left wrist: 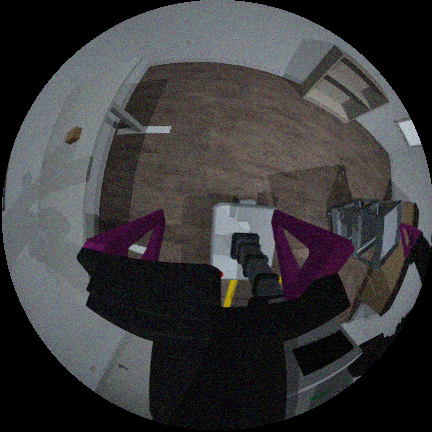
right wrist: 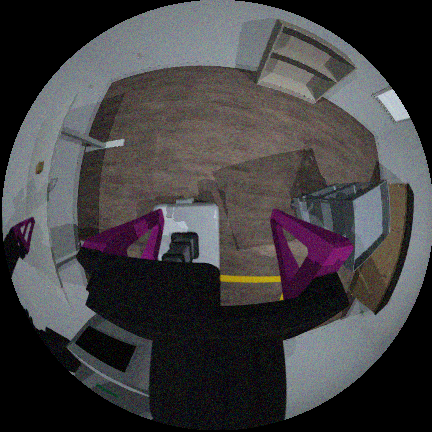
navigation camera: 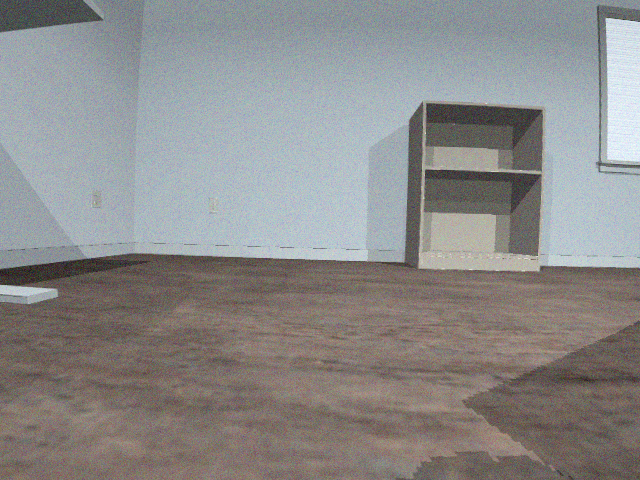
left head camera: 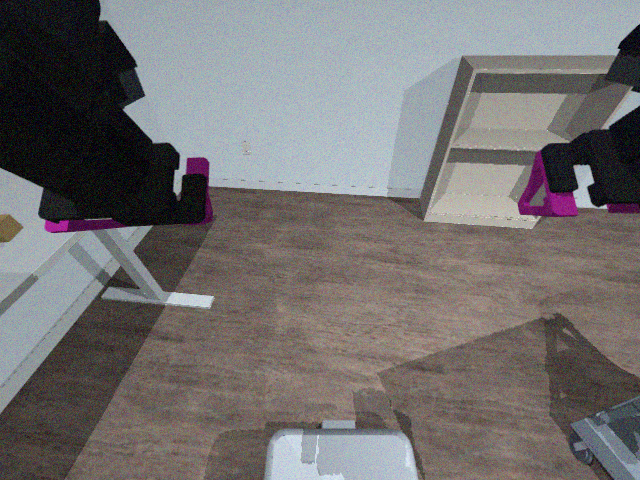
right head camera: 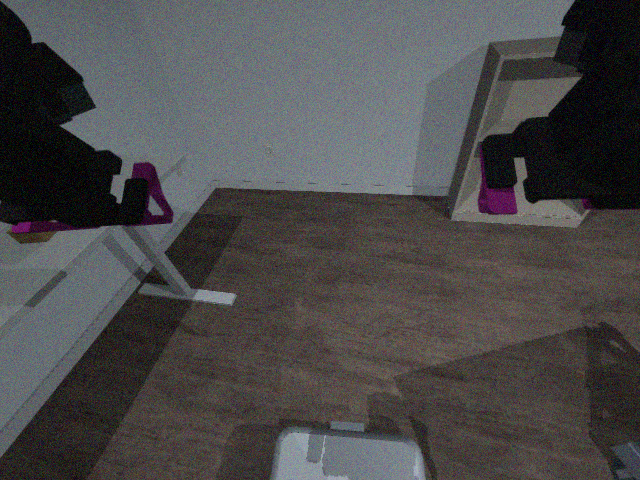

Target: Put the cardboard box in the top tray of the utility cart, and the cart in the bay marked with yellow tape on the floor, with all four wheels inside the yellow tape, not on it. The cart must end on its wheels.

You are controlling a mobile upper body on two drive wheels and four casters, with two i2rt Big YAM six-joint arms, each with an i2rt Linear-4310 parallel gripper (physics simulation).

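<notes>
The small brown cardboard box (left head camera: 7,228) (right head camera: 32,237) (left wrist: 73,135) (right wrist: 39,167) sits on the white table at the left, partly cut off or covered in the head views. The grey utility cart (left head camera: 615,436) (right head camera: 628,457) (left wrist: 390,235) (right wrist: 370,225) stands upright at the right; a lower corner shows in the head views. Yellow tape (left wrist: 230,294) (right wrist: 250,278) shows in part near the robot's base in the wrist views. My left gripper (left wrist: 217,215) and my right gripper (right wrist: 216,214) are open and empty, held high, apart from box and cart.
The white table's foot bar (left head camera: 191,300) (right head camera: 214,297) is on the floor at the left. An open bookshelf (left head camera: 448,144) (right head camera: 474,129) (navigation camera: 415,196) stands against the far wall. A wooden cabinet (left wrist: 382,285) (right wrist: 395,220) is behind the cart. The robot's white base (left head camera: 341,457) is at the bottom.
</notes>
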